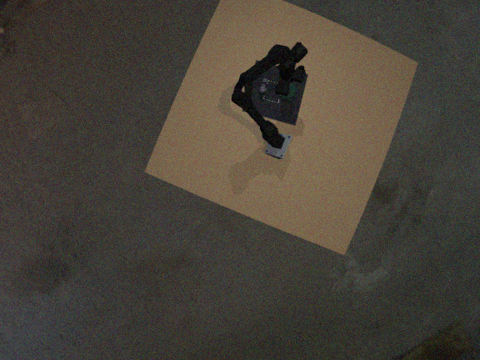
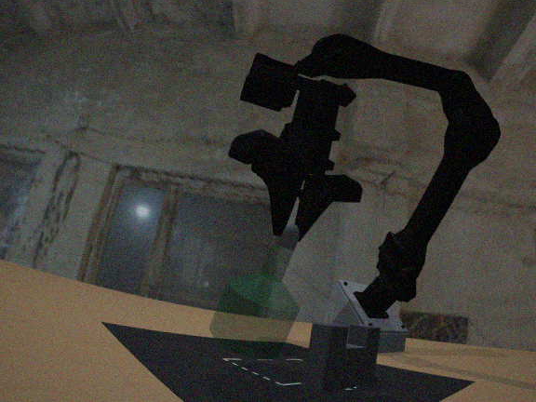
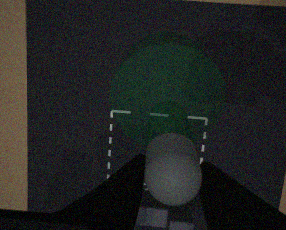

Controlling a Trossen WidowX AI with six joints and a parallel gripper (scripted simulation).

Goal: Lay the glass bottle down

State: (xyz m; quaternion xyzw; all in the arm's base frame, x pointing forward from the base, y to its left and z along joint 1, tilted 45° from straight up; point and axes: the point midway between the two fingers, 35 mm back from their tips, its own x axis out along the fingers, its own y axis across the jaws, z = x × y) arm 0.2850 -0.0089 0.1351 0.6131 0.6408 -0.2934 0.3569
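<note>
Now: gripper tip 15 cm above the dark mat and 3 cm to the right of it. Round my gripper tip: green glass bottle 5 cm below, 2 cm to the right.
</note>
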